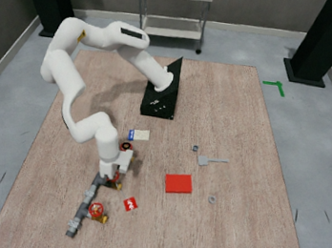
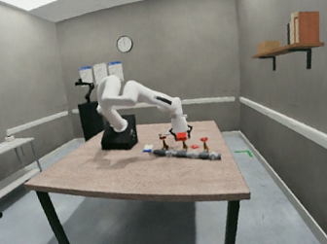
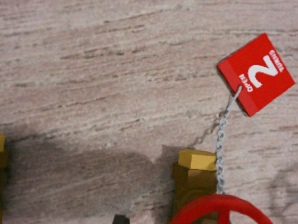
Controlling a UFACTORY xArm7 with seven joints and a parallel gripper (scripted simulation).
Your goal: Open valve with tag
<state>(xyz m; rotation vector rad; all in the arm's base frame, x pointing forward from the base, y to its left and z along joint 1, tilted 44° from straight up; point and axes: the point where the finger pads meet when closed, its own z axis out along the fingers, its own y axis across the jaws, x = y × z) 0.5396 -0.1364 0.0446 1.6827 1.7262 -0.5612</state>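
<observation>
My hand is 100 mm above the red square tag, 90 mm to the right of it and 70 mm short of it. Round my hand: grey key-shaped tool: 430 mm to the left, 210 mm behind, 100 mm below; then white card: 280 mm behind, 100 mm below, 50 mm to the left; then red block: 290 mm to the left, 90 mm below, 60 mm behind.
</observation>
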